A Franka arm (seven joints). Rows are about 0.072 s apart.
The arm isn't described. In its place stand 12 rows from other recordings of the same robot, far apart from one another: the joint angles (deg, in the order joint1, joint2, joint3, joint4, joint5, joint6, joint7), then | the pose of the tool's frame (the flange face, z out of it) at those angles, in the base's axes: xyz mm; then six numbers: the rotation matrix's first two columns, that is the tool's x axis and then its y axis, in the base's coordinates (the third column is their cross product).
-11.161, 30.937, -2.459, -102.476, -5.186, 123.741, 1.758 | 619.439 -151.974 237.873 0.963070 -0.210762 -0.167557 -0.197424 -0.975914 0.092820
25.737, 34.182, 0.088, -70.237, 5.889, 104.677, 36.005 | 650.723 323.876 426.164 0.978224 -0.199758 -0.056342 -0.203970 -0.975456 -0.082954
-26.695, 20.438, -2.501, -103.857, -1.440, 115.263, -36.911 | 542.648 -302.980 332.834 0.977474 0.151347 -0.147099 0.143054 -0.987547 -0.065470
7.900, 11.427, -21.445, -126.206, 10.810, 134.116, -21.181 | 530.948 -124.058 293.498 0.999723 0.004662 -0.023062 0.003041 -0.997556 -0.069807
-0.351, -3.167, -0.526, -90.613, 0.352, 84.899, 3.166 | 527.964 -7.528 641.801 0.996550 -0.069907 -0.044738 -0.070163 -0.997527 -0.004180
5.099, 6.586, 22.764, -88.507, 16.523, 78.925, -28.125 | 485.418 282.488 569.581 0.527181 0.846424 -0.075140 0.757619 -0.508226 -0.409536
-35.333, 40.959, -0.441, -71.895, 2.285, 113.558, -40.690 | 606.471 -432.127 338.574 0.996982 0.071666 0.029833 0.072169 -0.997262 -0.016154
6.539, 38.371, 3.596, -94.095, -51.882, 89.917, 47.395 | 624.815 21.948 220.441 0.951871 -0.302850 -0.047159 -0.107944 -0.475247 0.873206
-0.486, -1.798, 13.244, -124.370, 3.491, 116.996, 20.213 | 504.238 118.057 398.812 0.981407 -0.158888 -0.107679 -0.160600 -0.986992 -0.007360
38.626, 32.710, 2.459, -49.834, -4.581, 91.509, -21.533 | 550.500 454.408 594.324 0.461497 0.878335 0.124694 0.873441 -0.474466 0.109464
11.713, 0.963, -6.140, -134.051, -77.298, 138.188, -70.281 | 512.683 44.405 335.561 -0.492968 0.404963 -0.770056 0.722622 0.683503 -0.103156
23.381, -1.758, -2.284, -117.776, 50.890, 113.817, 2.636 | 493.878 242.234 467.510 0.978758 0.011311 -0.204708 -0.135961 -0.711529 -0.689377
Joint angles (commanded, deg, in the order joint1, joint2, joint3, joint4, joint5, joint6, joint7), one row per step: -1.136, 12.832, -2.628, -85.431, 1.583, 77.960, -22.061; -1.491, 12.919, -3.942, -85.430, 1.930, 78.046, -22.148; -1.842, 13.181, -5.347, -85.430, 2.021, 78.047, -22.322; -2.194, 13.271, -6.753, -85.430, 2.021, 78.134, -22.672; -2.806, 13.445, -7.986, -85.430, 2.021, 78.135, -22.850; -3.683, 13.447, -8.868, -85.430, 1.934, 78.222, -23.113; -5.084, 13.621, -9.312, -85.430, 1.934, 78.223, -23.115; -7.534, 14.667, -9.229, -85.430, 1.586, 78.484, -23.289; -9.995, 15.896, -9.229, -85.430, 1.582, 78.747, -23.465; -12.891, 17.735, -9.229, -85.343, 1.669, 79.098, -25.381; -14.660, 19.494, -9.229, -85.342, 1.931, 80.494, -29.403; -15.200, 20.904, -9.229, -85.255, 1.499, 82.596, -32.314
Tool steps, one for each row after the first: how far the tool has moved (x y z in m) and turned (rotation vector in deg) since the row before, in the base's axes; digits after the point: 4 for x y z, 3 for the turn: -0.0006, -0.0151, -0.0007, 0.074, -0.025, -1.606; -0.0008, -0.0164, -0.0025, -0.160, 0.251, -1.570; -0.0017, -0.0166, -0.0006, -0.210, -0.006, -1.394; -0.0022, -0.0176, -0.0015, -0.216, 0.174, -1.645; -0.0030, -0.0171, 0.0003, -0.216, -0.073, -1.475; -0.0034, -0.0182, -0.0016, -0.090, 0.180, -1.831; -0.0025, -0.0250, -0.0105, -0.205, 0.863, -2.148; -0.0033, -0.0253, -0.0125, 0.166, 0.948, -2.293; -0.0044, -0.0298, -0.0182, 1.005, 1.128, -1.141; 0.0002, -0.0191, -0.0176, 1.639, -0.244, 1.874; 0.0048, -0.0089, -0.0129, 0.190, -0.875, 2.299
